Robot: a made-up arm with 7 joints.
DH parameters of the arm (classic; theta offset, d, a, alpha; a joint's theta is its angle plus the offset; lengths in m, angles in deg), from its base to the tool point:
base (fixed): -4.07 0 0 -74.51
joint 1: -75.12 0.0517 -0.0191 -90
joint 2: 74 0.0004 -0.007 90
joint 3: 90 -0.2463 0.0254 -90
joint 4: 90 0.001 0.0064 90
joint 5: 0 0.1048 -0.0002 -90
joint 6: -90 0 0.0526 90
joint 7: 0 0 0 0
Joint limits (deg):
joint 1: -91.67..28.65
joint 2: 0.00..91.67
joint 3: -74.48..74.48
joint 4: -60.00..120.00
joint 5: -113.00..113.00
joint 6: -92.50..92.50
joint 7: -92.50..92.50
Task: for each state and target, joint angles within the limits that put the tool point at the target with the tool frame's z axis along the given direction. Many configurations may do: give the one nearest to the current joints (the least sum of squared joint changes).
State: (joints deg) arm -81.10 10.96 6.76 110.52 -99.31 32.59 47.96
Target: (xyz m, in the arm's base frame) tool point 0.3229 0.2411 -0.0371 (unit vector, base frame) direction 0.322 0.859 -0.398
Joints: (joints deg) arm -90.68 55.84 11.30 118.85 -93.91 65.77 47.96
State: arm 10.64 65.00 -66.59 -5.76 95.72 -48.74 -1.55
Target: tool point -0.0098 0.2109 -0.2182 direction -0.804 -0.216 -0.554
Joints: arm 26.32 61.37 -29.71 -17.19 111.20 5.50 -1.55
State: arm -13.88 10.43 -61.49 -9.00 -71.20 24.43 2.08
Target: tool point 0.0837 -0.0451 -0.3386 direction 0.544 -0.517 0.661
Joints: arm -23.49 10.93 -74.48 22.57 -35.88 13.14 2.08
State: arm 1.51 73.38 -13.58 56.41 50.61 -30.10 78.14
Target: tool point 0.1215 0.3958 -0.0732 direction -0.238 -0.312 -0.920
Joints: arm 7.98 87.96 -5.19 32.14 69.96 1.05 78.14
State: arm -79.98 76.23 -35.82 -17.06 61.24 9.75 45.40
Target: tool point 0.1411 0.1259 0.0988 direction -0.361 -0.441 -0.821
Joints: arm -79.02 89.95 -27.71 -59.29 31.54 15.06 45.40
